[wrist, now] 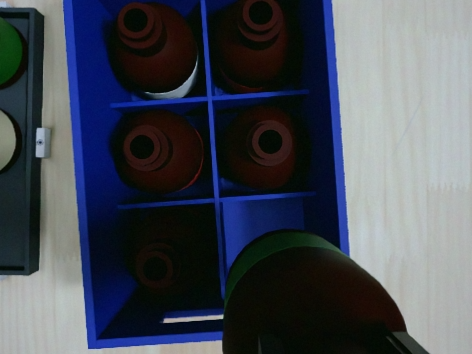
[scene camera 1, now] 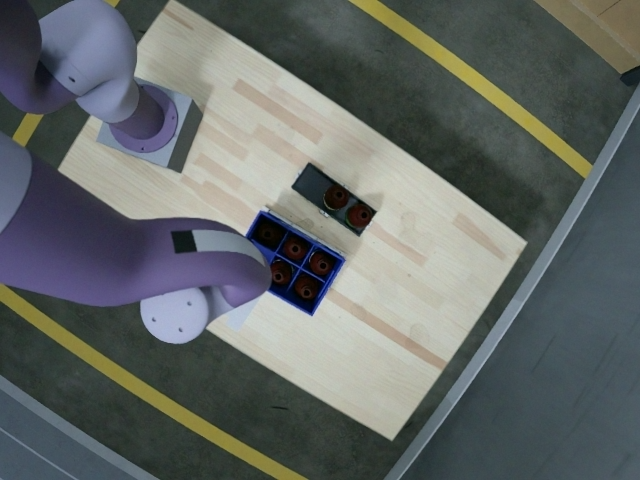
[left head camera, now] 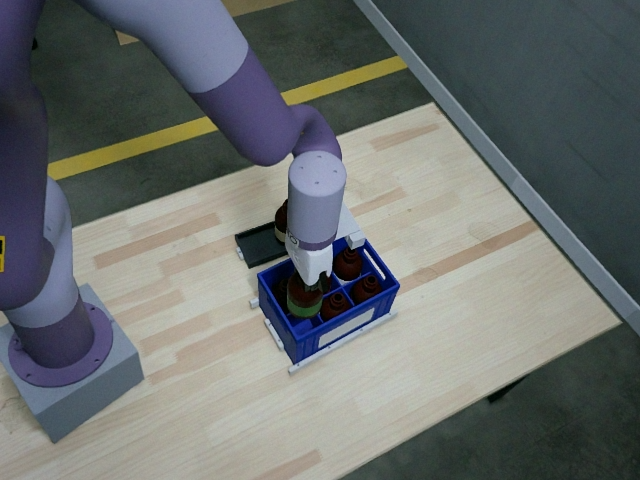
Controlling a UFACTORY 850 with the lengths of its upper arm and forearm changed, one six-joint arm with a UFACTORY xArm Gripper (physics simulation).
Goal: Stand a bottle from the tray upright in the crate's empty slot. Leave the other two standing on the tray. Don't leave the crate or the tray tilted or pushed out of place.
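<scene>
My gripper [left head camera: 313,283] [wrist: 327,345] is shut on a brown bottle with a green label [left head camera: 304,299] [wrist: 310,295]. The bottle looks roughly upright, over the empty corner slot [wrist: 262,217] of the blue crate [left head camera: 382,308] [scene camera 1: 251,227] [wrist: 81,200]; its exact height is hard to tell. The arm hides the bottle and that slot in the scene view. The crate's other slots hold brown bottles. On the black tray [left head camera: 261,251] [scene camera 1: 309,179] [wrist: 20,215] stand a cream-label bottle [left head camera: 280,222] [scene camera 1: 336,196] [wrist: 5,142] and a green-label bottle [scene camera 1: 359,214] [wrist: 7,50]. Crate and tray look level.
White strips [left head camera: 343,342] lie along the crate's base, with a small white block [left head camera: 253,302] at its side. A small white block [wrist: 43,142] sits at the tray's long edge. The tray stands beside the crate's long side. The crate's dividers [wrist: 167,204] separate the slots.
</scene>
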